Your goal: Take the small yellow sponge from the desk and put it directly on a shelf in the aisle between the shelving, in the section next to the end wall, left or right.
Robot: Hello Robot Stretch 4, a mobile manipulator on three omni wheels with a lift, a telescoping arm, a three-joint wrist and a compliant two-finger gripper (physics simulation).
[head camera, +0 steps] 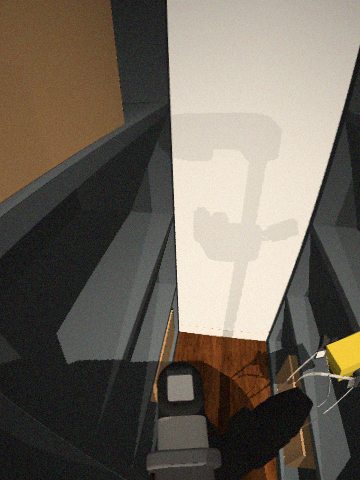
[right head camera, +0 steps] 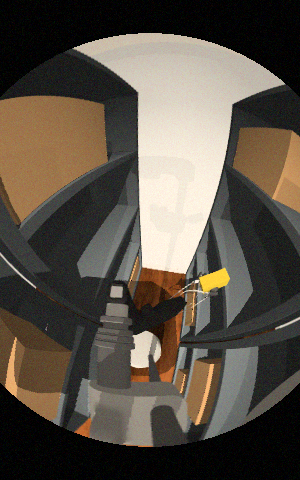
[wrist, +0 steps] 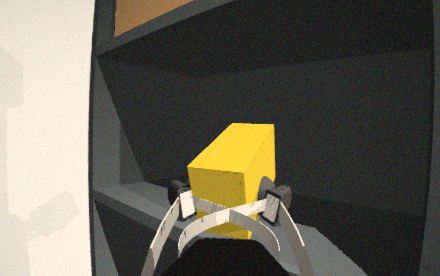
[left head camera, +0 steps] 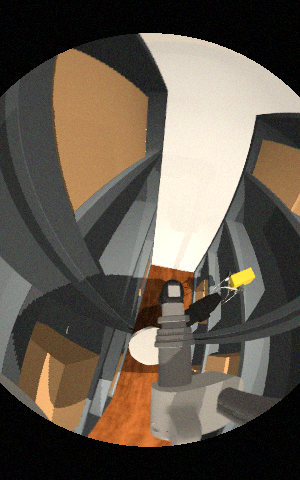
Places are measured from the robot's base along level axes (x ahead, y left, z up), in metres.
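Pixels of known places: gripper, fingertip midpoint: (head camera: 352, 352) (right head camera: 211, 280) (left head camera: 238, 278); robot's base at its link origin: (right head camera: 140, 347) (left head camera: 149, 344).
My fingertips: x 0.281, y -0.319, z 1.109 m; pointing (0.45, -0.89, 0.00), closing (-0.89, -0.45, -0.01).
Ahead of a thing's pixels: the offset from my fingertips to its top centre. Level surfaces: height alone.
The yellow sponge @[0.011 m back, 0.003 m left, 0.065 m up] (head camera: 346, 354) (left head camera: 242, 277) (right head camera: 215, 280) (wrist: 227, 170) is held between the two fingertips of my gripper (wrist: 230, 189), which is shut on it. In the wrist view the sponge is in front of a shelf opening in the right-hand shelving, beside the end wall. The shelf board @[0.146 m down] (wrist: 320, 245) of that opening shows behind and below the sponge, and its front edge runs behind the fingers. Whether the sponge is past the board's front edge cannot be told. The sponge's underside is partly hidden by the fingers and the dark gripper body.
The pale end wall (head camera: 225, 290) (wrist: 45, 140) closes the aisle and bears the robot's shadow. Dark shelving stands close on both sides. Cardboard boxes @[0.203 m ahead, 0.602 m left, 0.581 m up] (head camera: 55, 90) (left head camera: 100, 130) (right head camera: 262, 160) stand on upper shelves, and others lower down. The arm (left head camera: 175, 360) extends over the wooden floor @[1.137 m down] (head camera: 215, 350).
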